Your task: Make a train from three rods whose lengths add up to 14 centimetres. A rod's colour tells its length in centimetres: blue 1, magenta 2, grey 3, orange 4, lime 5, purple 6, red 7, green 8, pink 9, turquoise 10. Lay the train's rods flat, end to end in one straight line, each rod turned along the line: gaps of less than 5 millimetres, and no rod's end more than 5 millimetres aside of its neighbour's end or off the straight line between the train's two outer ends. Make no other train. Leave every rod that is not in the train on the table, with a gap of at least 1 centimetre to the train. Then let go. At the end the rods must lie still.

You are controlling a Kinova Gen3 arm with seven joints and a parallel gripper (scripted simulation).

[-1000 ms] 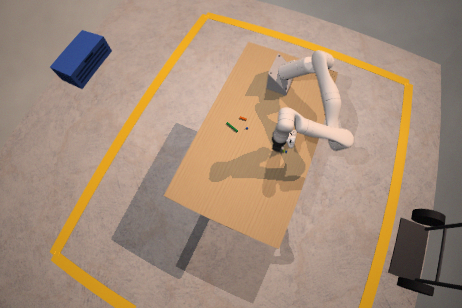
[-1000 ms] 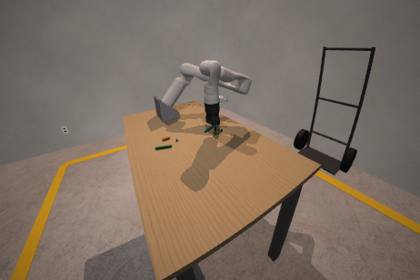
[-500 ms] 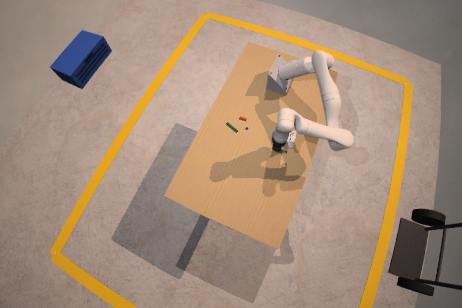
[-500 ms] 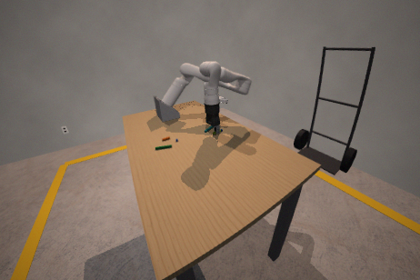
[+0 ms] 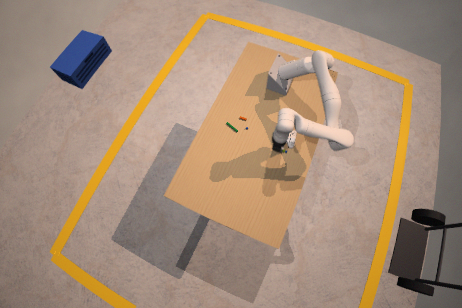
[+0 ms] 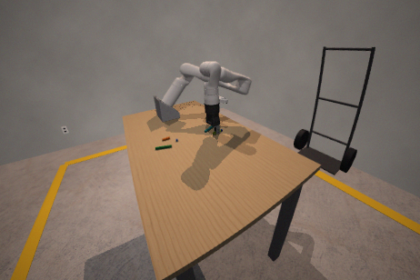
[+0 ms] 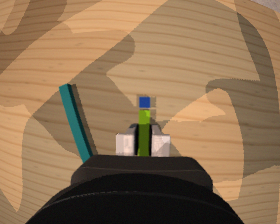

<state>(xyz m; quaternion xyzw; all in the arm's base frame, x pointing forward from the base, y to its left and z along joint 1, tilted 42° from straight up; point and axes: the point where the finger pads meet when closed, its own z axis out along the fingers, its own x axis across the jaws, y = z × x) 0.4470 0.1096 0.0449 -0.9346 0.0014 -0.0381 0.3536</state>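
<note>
The lime rod is 10 mm below my hand. Round my hand: green rod: 290 mm to the right, 40 mm behind, 10 mm below; then orange rod: 260 mm to the right, 110 mm behind, 10 mm below; then turquoise rod: 70 mm behind, 10 mm below.
</note>
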